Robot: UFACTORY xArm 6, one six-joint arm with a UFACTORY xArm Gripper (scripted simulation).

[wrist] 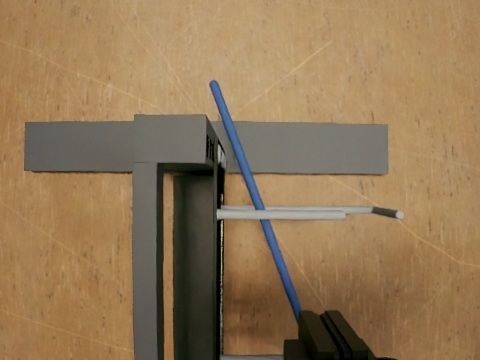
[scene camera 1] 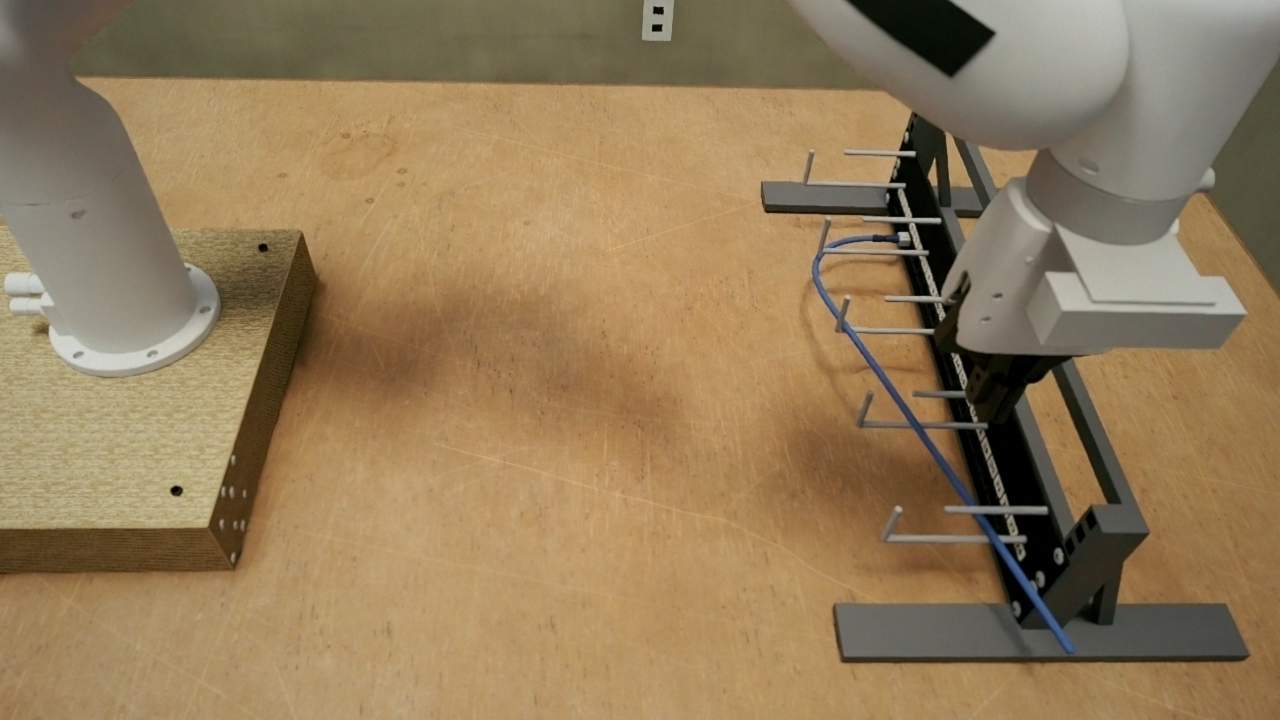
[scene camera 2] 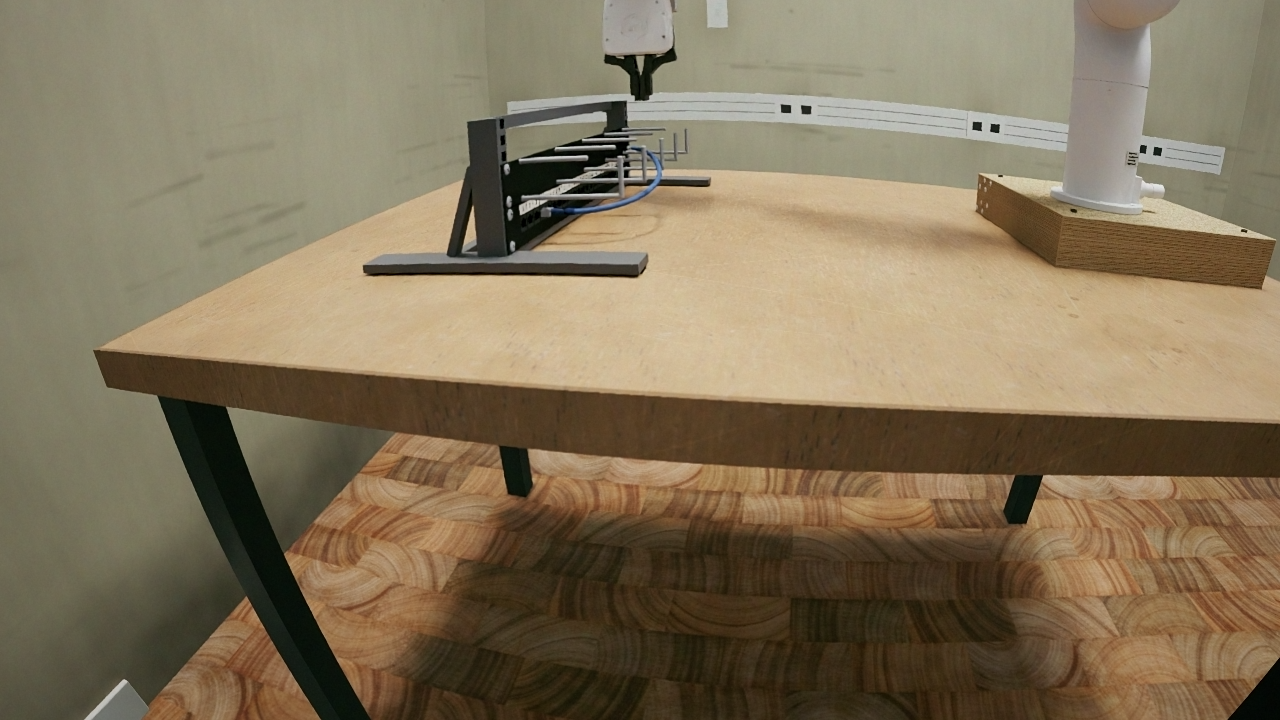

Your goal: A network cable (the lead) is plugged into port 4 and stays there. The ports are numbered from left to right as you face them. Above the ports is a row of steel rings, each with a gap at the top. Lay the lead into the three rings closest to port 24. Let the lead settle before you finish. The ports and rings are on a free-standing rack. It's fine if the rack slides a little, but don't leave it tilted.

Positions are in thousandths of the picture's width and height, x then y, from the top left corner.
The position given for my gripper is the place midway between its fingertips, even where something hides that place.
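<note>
In scene camera 2 I can see my gripper (scene camera 2: 502,140), and there's a dark rack (scene camera 2: 399,301) there too. Scene camera 1 also shows the dark rack (scene camera 1: 832,798). The wrist view shows the dark rack (wrist: 318,399) as well, along with my gripper (wrist: 659,957).
</note>
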